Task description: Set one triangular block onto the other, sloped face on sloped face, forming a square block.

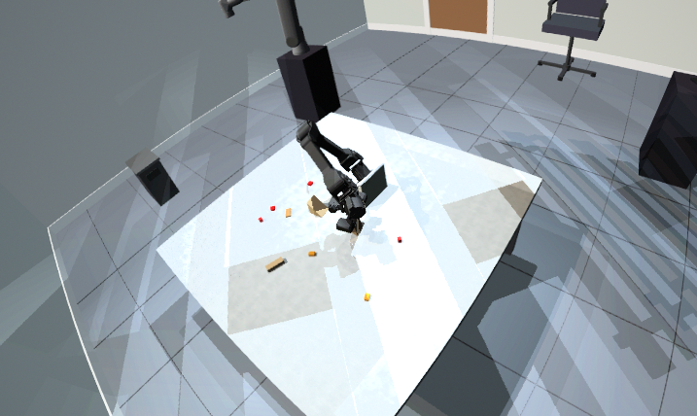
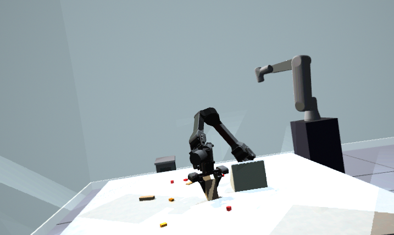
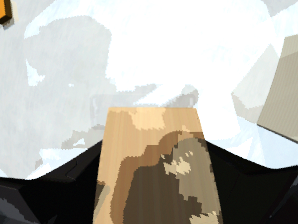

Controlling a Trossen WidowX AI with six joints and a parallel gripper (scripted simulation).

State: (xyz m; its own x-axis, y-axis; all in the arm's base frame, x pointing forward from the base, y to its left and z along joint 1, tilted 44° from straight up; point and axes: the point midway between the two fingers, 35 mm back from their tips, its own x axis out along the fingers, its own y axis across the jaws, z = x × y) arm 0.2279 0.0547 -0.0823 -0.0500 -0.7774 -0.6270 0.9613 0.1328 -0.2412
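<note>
Now: the tan triangular block 1 cm above my gripper tip. Also, from my gripper tip: tan bar: 30 cm ahead, 18 cm to the right, 3 cm below.
</note>
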